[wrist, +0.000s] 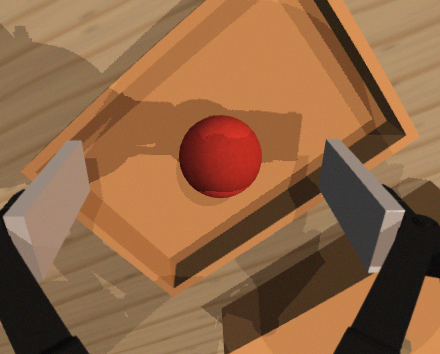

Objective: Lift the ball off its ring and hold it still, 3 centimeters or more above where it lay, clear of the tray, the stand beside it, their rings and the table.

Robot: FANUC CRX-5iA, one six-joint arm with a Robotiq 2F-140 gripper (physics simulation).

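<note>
A red ball (220, 156) is in the orange tray (210, 90), in the middle of the wrist view. The ring under the ball does not show; the ball hides it. My gripper (205, 165) is open, with nothing between its fingers. One finger pad is left of the ball and the other is right of it, each with a wide gap to the ball. The left pad appears over the tray's left corner area and the right pad over its lower right wall. How far the pads are above the tray cannot be told.
The orange stand (295, 320) is at the lower right, partly behind the right finger; its ring does not show. The wooden table (165, 330) lies around the tray. Shadows of the arm cross the tray and table.
</note>
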